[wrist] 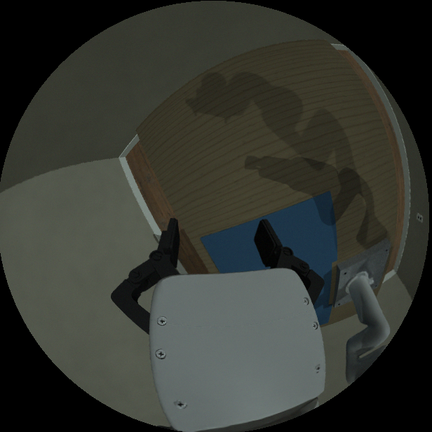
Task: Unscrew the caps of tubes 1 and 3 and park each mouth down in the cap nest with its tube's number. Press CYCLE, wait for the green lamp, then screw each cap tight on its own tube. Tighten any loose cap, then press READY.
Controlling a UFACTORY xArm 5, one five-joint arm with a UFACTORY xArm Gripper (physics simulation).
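Note:
My gripper (pixel 219 229) is open with its two black fingers wide apart and no object between them. It hangs over the edge of the blue mat (pixel 300 225), with the left finger in front of the brown border strip. The tubes, their caps, the cap nest, the CYCLE and READY buttons and the lamp do not show in the wrist view. The grey gripper housing hides the lower middle of the view.
A wood-grained surface (pixel 200 165) carries the arm's shadow. The arm's grey base plate (pixel 377 255) is at the right, with the pale arm (pixel 367 305) rising from it. A pale edge strip (pixel 137 192) runs along the left, beside a light wall-like surface.

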